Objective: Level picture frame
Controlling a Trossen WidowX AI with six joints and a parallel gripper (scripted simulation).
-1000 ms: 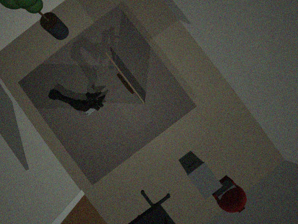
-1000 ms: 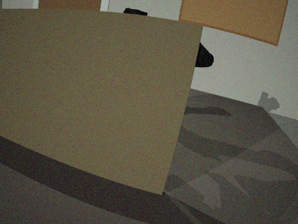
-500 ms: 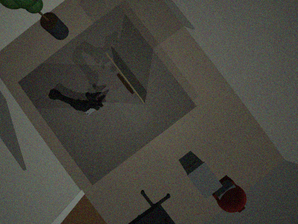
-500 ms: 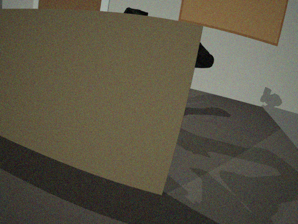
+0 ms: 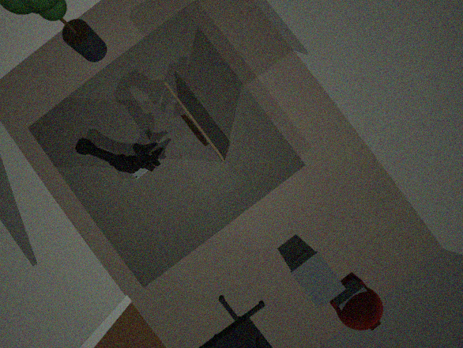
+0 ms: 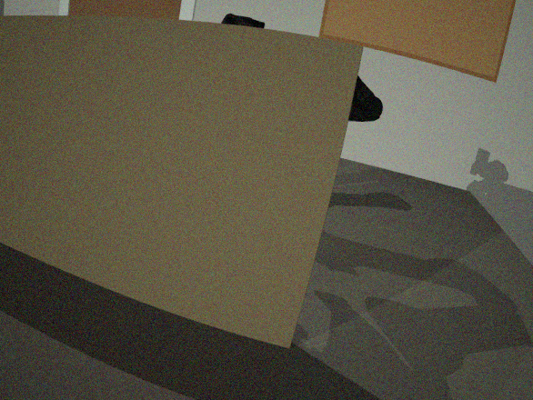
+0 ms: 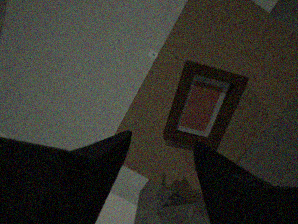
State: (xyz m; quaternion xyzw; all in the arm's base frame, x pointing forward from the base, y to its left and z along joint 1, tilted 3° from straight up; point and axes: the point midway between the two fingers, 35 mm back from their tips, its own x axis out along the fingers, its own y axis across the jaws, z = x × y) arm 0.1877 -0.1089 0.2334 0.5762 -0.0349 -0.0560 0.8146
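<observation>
My gripper tip is 20 cm short of the picture frame, 9 cm above it and 5 cm to the left of it. Also, from my gripper tip: wall panel: 21 cm ahead, 10 cm below, 4 cm to the right.
</observation>
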